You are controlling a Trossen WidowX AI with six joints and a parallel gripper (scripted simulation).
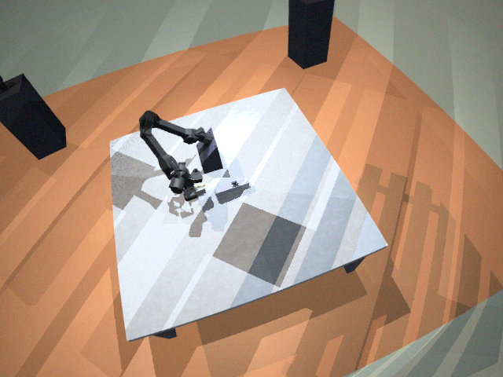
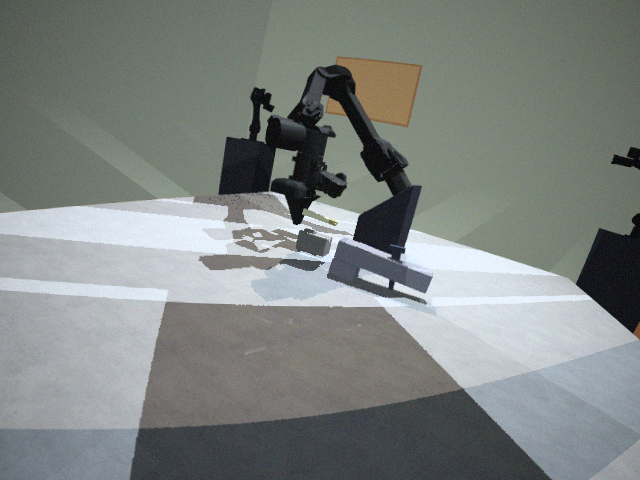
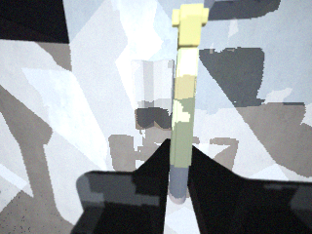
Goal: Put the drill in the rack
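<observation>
The rack is 20 mm behind my gripper tip, 40 mm to the left of it and 30 mm below it. Also, from my gripper tip: dark key: 70 mm ahead, 230 mm to the left; drill: 40 mm to the left, 30 mm above.
</observation>
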